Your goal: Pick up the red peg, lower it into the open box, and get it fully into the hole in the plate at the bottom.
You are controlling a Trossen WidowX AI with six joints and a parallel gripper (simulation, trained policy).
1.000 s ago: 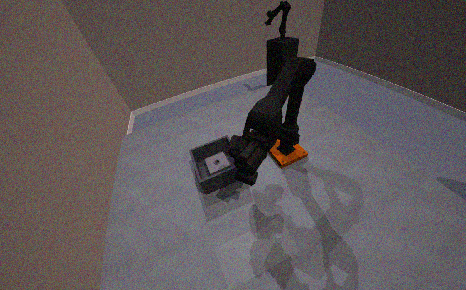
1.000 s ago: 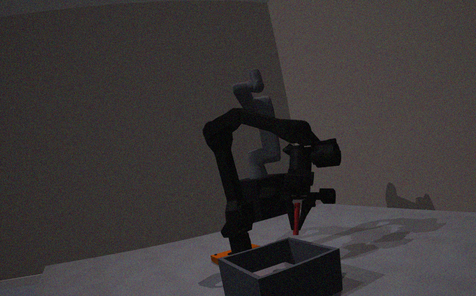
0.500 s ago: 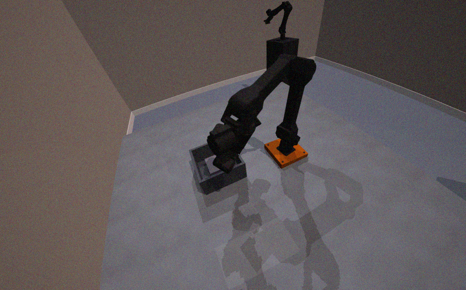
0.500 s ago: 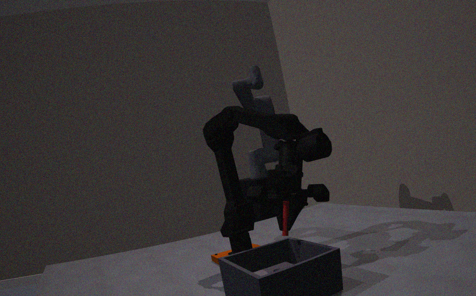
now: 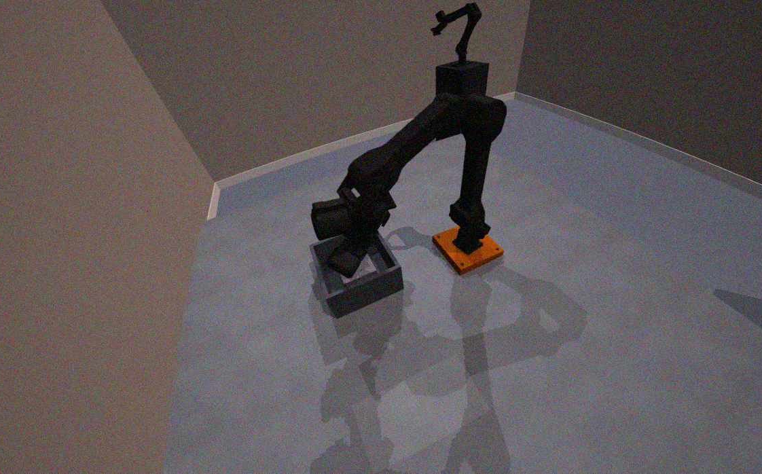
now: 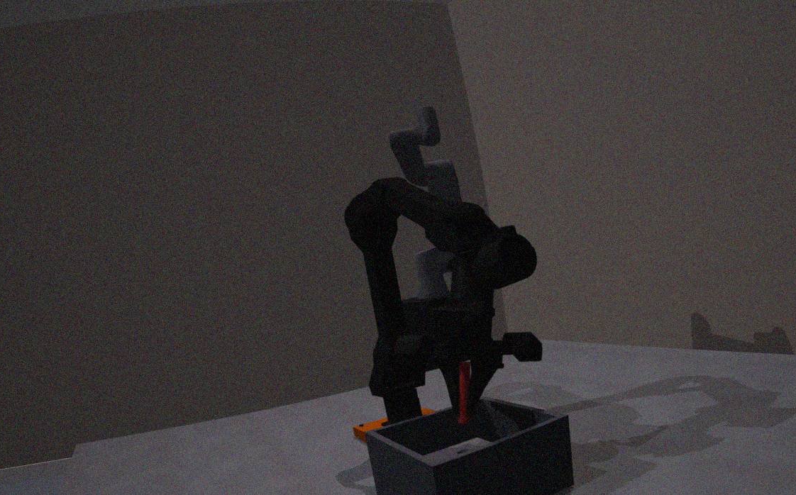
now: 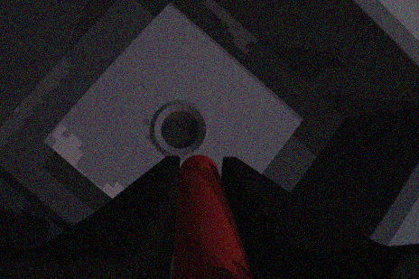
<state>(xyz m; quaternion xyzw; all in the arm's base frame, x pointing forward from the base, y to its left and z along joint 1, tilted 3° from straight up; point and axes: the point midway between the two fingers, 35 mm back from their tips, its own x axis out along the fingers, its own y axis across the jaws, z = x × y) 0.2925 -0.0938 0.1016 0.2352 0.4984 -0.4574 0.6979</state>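
My gripper tip is 1 cm to the right of the red peg and 3 cm below it. From my gripper tip the other things lie so: dark grey box 1 cm ahead, 1 cm to the right, 8 cm below.
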